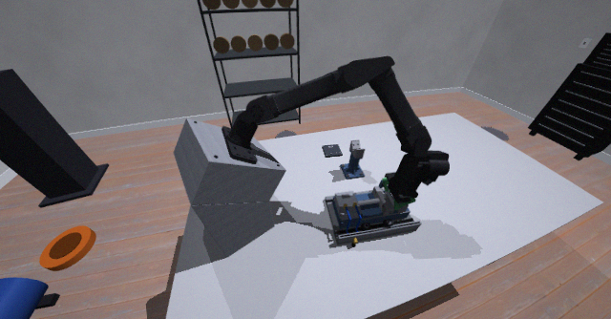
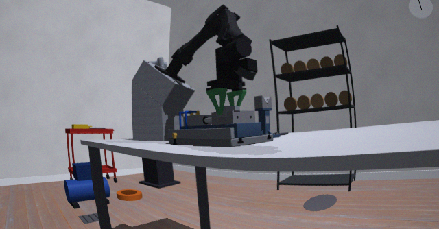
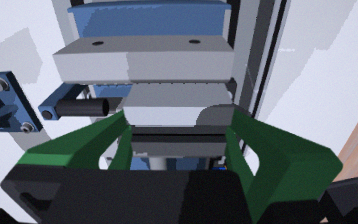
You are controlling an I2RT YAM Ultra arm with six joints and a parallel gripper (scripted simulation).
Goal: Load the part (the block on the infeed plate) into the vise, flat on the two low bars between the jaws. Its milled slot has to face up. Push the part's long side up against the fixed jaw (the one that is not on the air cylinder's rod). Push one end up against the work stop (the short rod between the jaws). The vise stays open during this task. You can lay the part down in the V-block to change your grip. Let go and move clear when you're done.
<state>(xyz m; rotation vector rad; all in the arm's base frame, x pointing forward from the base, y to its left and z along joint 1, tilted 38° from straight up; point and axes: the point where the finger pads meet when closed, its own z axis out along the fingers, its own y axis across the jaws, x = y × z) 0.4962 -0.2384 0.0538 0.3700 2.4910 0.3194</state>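
Right now the part is 10 mm above my hand. Also, from my hand: work stop (60 mm to the left, 20 mm ahead, 10 mm below); then fixed jaw (40 mm ahead, 20 mm below, 10 mm to the left); then moving jaw (30 mm to the left, 20 mm below, 20 mm behind).
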